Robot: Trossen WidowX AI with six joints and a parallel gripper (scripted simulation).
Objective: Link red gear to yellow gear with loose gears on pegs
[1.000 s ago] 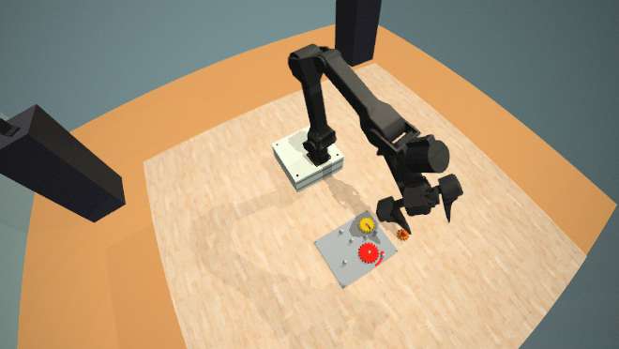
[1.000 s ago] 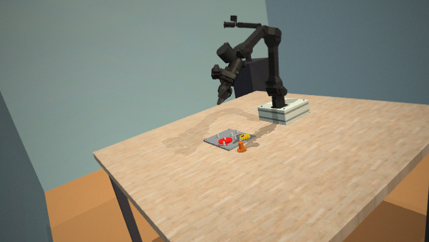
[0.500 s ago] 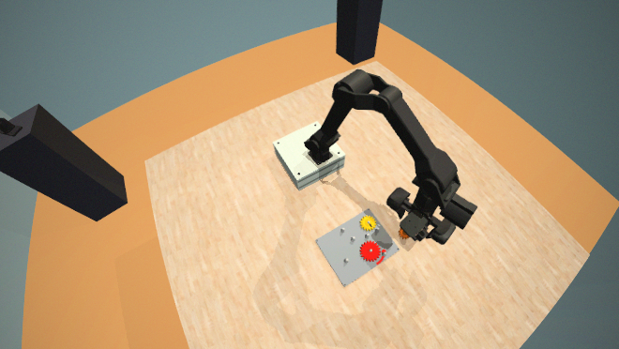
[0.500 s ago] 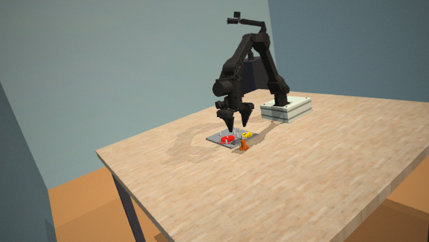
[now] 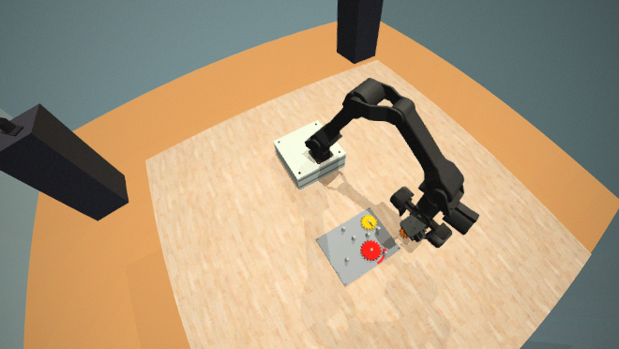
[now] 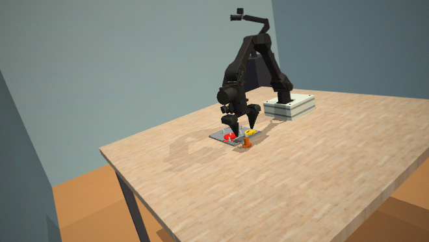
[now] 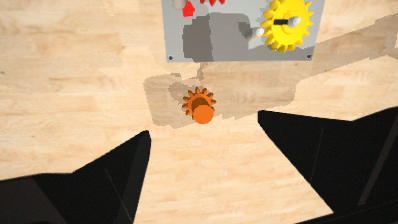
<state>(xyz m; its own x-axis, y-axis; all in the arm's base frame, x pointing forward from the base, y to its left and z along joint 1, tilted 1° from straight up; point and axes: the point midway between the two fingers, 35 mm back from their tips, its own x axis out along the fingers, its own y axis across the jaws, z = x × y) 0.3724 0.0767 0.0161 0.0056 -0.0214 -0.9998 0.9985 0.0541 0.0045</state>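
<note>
My gripper tip is 5 cm above the orange gear. Round my gripper tip: red arrow 11 cm to the right, 6 cm below, 1 cm ahead; then red gear 13 cm to the right, 5 cm below, 2 cm behind.
</note>
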